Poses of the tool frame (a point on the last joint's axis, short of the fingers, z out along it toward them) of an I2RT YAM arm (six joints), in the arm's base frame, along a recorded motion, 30 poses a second.
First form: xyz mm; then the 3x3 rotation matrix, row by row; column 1 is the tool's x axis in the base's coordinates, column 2 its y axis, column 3 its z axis. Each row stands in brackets.
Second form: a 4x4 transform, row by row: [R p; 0 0 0 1], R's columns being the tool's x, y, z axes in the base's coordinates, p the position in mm. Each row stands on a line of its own. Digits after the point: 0 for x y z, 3 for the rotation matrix.
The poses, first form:
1: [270, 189, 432], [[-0.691, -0.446, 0.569], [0.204, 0.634, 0.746], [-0.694, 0.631, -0.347]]
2: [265, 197, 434], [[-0.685, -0.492, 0.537], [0.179, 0.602, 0.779], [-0.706, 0.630, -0.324]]
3: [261, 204, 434], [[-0.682, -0.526, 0.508], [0.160, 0.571, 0.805], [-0.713, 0.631, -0.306]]
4: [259, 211, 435], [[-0.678, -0.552, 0.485], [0.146, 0.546, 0.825], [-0.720, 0.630, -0.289]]
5: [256, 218, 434], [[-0.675, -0.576, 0.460], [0.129, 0.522, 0.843], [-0.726, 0.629, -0.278]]
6: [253, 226, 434], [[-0.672, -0.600, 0.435], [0.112, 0.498, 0.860], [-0.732, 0.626, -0.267]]
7: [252, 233, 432], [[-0.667, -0.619, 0.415], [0.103, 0.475, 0.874], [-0.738, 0.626, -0.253]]
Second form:
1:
-0.691, -0.446, 0.569, 270
0.204, 0.634, 0.746, 189
-0.694, 0.631, -0.347, 432
0, 0, 0, 1

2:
-0.685, -0.492, 0.537, 265
0.179, 0.602, 0.779, 197
-0.706, 0.630, -0.324, 434
0, 0, 0, 1

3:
-0.682, -0.526, 0.508, 261
0.160, 0.571, 0.805, 204
-0.713, 0.631, -0.306, 434
0, 0, 0, 1

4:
-0.678, -0.552, 0.485, 259
0.146, 0.546, 0.825, 211
-0.720, 0.630, -0.289, 435
0, 0, 0, 1

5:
-0.675, -0.576, 0.460, 256
0.129, 0.522, 0.843, 218
-0.726, 0.629, -0.278, 434
0, 0, 0, 1

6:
-0.672, -0.600, 0.435, 253
0.112, 0.498, 0.860, 226
-0.732, 0.626, -0.267, 434
0, 0, 0, 1

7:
-0.667, -0.619, 0.415, 252
0.103, 0.475, 0.874, 233
-0.738, 0.626, -0.253, 432
0, 0, 0, 1

